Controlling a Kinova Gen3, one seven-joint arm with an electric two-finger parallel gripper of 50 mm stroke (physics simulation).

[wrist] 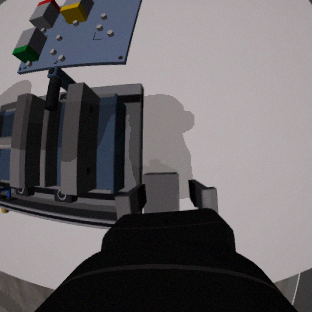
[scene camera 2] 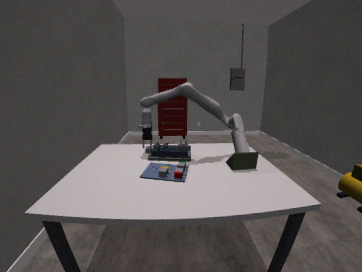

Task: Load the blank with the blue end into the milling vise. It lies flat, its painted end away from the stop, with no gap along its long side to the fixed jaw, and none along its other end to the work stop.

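The blank with the blue end shows as a grey block beside the vise's right end in the wrist view; its blue end is hidden by the gripper body. My gripper is open, its fingers on either side of the block's outline with nothing gripped. Their height relative to the block is hard to tell. The milling vise stands left of the gripper in the wrist view, its upright jaw plates apart. The work stop's dark rod hangs at the upper end of the jaw gap.
A blue board with pegs lies beside the vise. It carries a red-ended blank, a yellow-ended blank and a green-ended blank. A dark green wedge-shaped block is by the arm's base.
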